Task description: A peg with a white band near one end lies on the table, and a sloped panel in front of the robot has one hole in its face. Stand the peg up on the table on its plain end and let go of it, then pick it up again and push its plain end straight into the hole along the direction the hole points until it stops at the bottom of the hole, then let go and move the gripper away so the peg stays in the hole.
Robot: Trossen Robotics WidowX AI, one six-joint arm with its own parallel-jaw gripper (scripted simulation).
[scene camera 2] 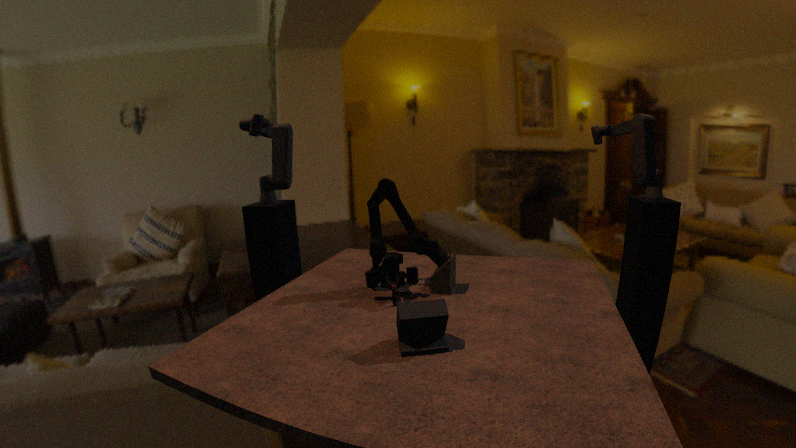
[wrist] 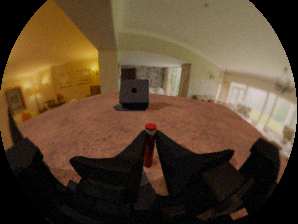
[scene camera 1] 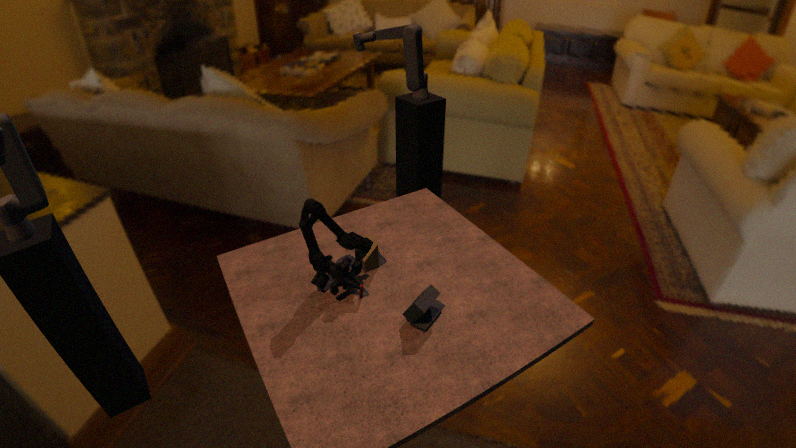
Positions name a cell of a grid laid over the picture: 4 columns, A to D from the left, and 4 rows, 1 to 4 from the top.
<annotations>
gripper: scene camera 2 B3; wrist C3; scene camera 1 B3
</annotations>
